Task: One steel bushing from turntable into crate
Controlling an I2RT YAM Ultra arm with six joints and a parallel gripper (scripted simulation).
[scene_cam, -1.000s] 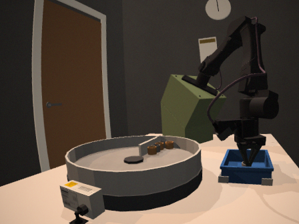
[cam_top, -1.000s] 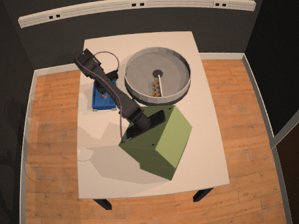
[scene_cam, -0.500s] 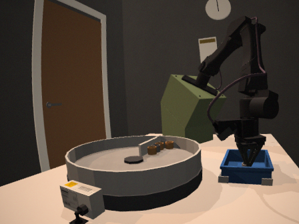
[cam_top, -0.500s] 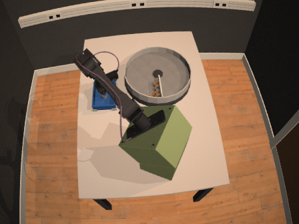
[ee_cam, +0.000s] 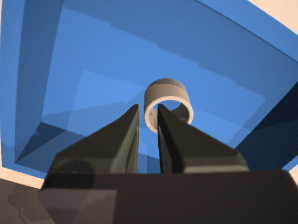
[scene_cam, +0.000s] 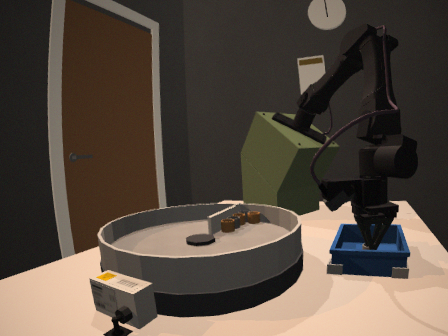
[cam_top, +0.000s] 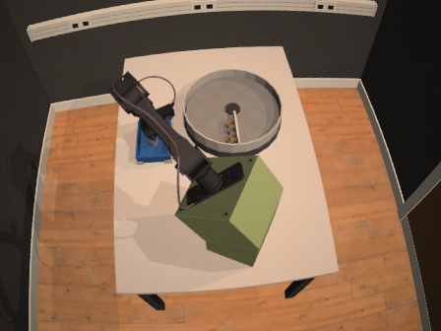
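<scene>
Right now the blue crate is 1 cm behind my hand, 1 cm to the right of it and 1 cm below it. From my hand the other things lie so: grey round turntable: 10 cm ahead, 35 cm to the right, 2 cm above.
</scene>
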